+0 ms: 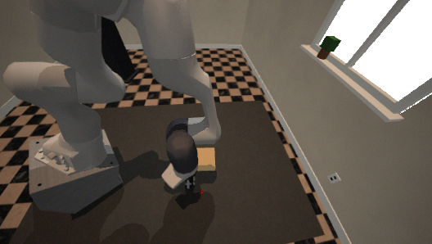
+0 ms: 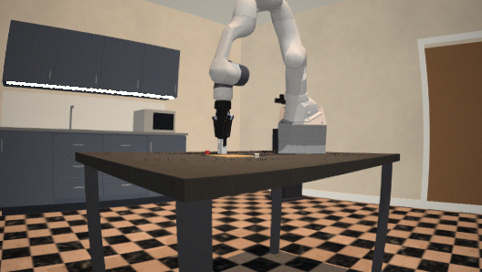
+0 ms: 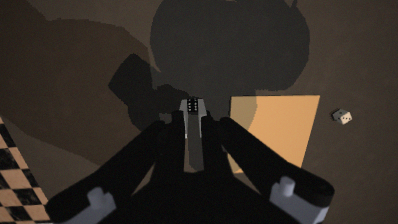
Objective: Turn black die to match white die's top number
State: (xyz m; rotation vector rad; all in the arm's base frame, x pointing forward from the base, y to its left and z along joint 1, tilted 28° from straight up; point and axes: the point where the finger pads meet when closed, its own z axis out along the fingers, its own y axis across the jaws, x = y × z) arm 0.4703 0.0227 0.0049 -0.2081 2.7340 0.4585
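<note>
My hand is 10 mm past the black die and 30 mm above it. Round my hand: tan mat: 30 mm ahead, 140 mm to the left, 40 mm below; white die: 30 mm behind, 240 mm to the left, 30 mm below; red die: 50 mm ahead, 40 mm to the right, 30 mm below.
</note>
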